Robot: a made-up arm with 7 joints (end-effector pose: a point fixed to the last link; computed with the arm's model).
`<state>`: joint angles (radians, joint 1 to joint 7).
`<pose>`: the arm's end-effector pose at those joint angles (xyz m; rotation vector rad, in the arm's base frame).
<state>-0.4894 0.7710 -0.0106 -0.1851 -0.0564 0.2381 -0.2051</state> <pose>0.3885 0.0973 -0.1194 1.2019 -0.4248 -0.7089</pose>
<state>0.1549 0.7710 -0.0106 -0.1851 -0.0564 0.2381 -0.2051</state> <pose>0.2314 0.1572 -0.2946 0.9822 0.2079 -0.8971</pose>
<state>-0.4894 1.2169 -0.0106 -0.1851 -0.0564 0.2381 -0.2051</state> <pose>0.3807 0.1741 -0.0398 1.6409 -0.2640 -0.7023</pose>
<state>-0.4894 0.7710 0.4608 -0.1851 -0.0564 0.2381 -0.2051</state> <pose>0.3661 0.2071 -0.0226 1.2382 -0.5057 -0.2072</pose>
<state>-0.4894 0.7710 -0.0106 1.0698 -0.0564 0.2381 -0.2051</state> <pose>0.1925 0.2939 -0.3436 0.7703 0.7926 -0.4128</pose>
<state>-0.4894 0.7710 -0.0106 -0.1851 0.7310 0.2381 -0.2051</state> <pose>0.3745 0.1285 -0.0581 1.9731 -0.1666 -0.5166</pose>
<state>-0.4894 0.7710 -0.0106 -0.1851 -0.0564 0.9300 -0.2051</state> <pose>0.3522 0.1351 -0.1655 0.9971 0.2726 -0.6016</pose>
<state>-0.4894 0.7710 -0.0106 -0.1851 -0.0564 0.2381 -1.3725</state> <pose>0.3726 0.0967 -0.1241 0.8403 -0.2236 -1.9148</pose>
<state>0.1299 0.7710 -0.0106 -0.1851 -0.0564 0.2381 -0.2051</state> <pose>0.2395 0.1553 -0.2898 0.9921 0.1835 -0.8910</pose>
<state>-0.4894 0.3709 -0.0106 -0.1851 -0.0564 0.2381 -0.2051</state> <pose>0.3848 0.0054 -0.1576 0.8029 -0.5462 -0.6940</pose>
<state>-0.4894 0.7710 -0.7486 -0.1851 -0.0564 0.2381 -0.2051</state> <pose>0.2925 -0.0348 -0.2793 1.0428 -0.2563 -1.4778</pose>
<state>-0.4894 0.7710 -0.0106 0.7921 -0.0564 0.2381 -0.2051</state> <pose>0.2663 0.2689 -0.3118 0.8874 0.5349 -0.4904</pose>
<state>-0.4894 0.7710 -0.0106 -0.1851 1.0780 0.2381 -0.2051</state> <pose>0.3628 0.1257 -0.0289 2.2984 -0.0254 -0.3961</pose>
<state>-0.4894 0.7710 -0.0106 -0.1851 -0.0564 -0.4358 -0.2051</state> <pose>0.3792 0.0538 -0.0679 1.3178 -1.1359 -0.7628</pose>
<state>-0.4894 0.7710 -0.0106 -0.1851 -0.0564 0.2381 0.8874</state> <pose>0.3919 0.1085 -0.1090 1.2518 -0.5048 0.4659</pose>
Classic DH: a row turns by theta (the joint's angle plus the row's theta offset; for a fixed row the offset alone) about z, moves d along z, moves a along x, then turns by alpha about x. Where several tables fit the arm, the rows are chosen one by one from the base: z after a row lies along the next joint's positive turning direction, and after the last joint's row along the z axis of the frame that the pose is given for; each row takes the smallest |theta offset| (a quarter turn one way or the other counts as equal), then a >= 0, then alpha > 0; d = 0 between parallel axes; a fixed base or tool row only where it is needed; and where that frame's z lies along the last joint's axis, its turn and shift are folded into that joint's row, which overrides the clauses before.
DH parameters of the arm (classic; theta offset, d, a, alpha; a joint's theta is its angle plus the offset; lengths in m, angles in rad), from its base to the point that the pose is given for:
base (fixed): -0.071 0.0019 0.0278 -1.3004
joint 1: -1.3111 0.0072 0.0109 -1.5708
joint 2: 1.2915 -0.0046 -0.0021 1.5708
joint 3: 1.5708 -0.1851 0.0169 -1.5708
joint 4: 1.5708 -0.0387 0.0245 1.5708
joint 5: 0 0.1983 0.0299 -1.5708
joint 6: -1.5708 0.0147 0.0842 1.5708
joint 7: -0.8119 -0.0356 0.0147 0.63
tool (fixed): 0.4369 -0.0057 0 0

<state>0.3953 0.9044 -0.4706 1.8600 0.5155 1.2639 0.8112</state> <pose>-0.1695 0.3145 0.0150 -1.0178 -1.6001 0.4578</pose>
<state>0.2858 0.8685 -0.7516 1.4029 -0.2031 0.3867 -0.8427</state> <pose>-0.2188 0.3455 -0.1927 -0.2161 2.1918 -0.8570</pose>
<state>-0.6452 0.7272 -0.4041 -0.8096 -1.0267 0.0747 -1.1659</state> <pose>0.2283 -0.1598 -0.0595 -0.0175 -1.5169 -2.3864</pose>
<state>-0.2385 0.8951 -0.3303 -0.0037 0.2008 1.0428 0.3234</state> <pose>0.2497 0.2043 -0.2618 1.6460 0.8750 -0.3070</pose>
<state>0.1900 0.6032 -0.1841 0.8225 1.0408 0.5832 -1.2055</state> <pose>-0.0005 0.2706 -0.3309 0.1135 2.1072 -1.5194</pose>
